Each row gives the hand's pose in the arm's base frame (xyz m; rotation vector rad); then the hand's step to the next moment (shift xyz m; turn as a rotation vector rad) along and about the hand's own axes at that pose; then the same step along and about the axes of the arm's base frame.
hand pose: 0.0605 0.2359 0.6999 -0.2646 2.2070 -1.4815
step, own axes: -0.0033 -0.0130 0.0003 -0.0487 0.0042 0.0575
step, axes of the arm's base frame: 0.0018 -0.0041 0.0127 0.0704 -0.0258 -0.0085
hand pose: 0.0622 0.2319 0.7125 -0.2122 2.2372 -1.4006
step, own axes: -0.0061 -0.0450 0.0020 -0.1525 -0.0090 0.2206
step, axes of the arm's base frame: 0.0007 -0.0201 0.0408 0.2372 -0.1235 -0.0214
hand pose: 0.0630 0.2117 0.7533 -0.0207 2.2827 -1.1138
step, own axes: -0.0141 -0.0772 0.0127 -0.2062 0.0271 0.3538
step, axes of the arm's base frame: 0.0000 -0.0555 0.0569 0.3586 -0.1812 -0.0837
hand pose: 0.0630 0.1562 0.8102 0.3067 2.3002 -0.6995
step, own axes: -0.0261 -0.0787 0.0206 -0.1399 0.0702 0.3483
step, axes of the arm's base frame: -0.0010 -0.0771 0.0367 0.3247 -0.1412 -0.1430
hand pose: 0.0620 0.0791 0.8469 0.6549 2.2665 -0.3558
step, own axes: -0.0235 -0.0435 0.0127 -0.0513 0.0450 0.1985
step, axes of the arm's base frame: -0.0026 -0.0498 0.0107 0.1708 -0.0664 -0.1023
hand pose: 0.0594 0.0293 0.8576 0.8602 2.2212 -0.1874
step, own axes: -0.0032 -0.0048 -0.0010 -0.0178 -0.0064 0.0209
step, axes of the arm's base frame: -0.0020 -0.0050 0.0023 0.0172 -0.0220 -0.0036
